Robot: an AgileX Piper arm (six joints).
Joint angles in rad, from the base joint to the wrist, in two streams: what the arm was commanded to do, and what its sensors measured. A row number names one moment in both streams.
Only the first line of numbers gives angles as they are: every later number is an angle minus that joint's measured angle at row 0.
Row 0, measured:
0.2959 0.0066 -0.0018 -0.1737 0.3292 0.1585
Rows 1 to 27, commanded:
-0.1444 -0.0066 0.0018 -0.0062 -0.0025 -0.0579
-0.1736 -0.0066 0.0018 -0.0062 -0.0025 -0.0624
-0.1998 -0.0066 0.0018 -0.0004 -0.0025 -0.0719
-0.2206 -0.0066 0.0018 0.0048 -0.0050 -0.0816
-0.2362 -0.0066 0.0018 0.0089 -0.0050 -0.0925
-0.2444 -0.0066 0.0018 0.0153 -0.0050 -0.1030
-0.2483 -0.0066 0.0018 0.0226 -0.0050 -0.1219
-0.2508 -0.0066 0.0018 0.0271 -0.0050 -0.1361
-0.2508 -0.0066 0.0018 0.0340 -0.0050 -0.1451
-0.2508 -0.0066 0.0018 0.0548 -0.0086 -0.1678
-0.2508 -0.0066 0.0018 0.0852 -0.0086 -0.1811
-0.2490 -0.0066 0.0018 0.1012 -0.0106 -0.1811
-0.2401 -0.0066 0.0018 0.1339 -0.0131 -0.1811
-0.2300 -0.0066 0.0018 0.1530 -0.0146 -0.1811
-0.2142 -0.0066 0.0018 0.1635 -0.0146 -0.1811
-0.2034 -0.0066 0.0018 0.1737 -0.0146 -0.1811
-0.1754 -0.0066 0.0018 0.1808 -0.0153 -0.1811
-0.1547 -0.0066 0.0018 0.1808 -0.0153 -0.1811
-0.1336 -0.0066 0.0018 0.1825 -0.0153 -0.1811
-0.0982 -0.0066 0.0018 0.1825 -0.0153 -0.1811
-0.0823 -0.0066 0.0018 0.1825 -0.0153 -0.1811
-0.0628 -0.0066 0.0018 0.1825 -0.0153 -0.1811
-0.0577 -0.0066 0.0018 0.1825 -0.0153 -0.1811
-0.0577 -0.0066 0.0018 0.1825 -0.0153 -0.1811
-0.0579 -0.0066 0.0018 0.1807 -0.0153 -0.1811
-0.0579 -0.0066 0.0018 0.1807 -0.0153 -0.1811
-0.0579 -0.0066 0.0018 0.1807 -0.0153 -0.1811
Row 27, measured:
-0.0631 0.0000 0.0000 0.1737 -0.0004 -0.1704
